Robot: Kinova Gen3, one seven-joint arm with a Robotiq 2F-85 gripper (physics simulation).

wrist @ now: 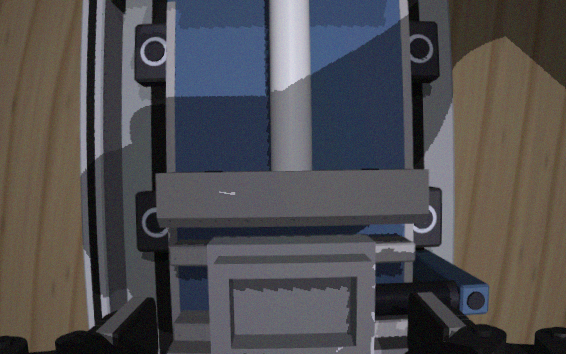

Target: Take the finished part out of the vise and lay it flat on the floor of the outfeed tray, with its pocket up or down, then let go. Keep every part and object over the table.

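Frame: origin at the arm's base, x ahead, y left, z up, level; metres.
Seen in the pictures: gripper, fingertip midpoint: (pixel 282 324).
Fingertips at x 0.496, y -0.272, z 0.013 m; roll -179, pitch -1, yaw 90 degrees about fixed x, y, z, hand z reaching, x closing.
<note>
Pixels of each thing's top centre, then the offset from my fingertips to it. "spot": a spot on its surface instead. Level surfaces: height alone.
- finished part, middle of its top: (pixel 293 313) dx -0.004, dy +0.004, dz +0.002 m
- vise, middle of its top: (pixel 278 115) dx -0.071, dy +0.000, dz -0.014 m
- blue block, surface spot: (pixel 474 299) spot: dx -0.001, dy +0.073, dz -0.014 m
- Wooden table, its level: dz -0.113 m
The finished part (pixel 293 317) is a grey block with its rectangular pocket facing up. It sits in the vise (pixel 220 135), at the bottom middle of the view. The vise has a blue bed, a pale round bar and a wide grey jaw (pixel 292 195). A narrow gap shows between that jaw and the part. The part's near end is cut off by the view's edge. My gripper (pixel 282 324) is open, one finger off to each side of the part, with gaps between. How high the fingertips are relative to the part is hard to tell. The outfeed tray does not show.
A black rod (pixel 415 298) runs from the part's right side to a blue block (pixel 474 299), close by my right finger. Dark clamps with pale rings (pixel 152 52) (pixel 422 50) flank the vise on a pale base. Wooden table (pixel 40 175) shows on both sides.
</note>
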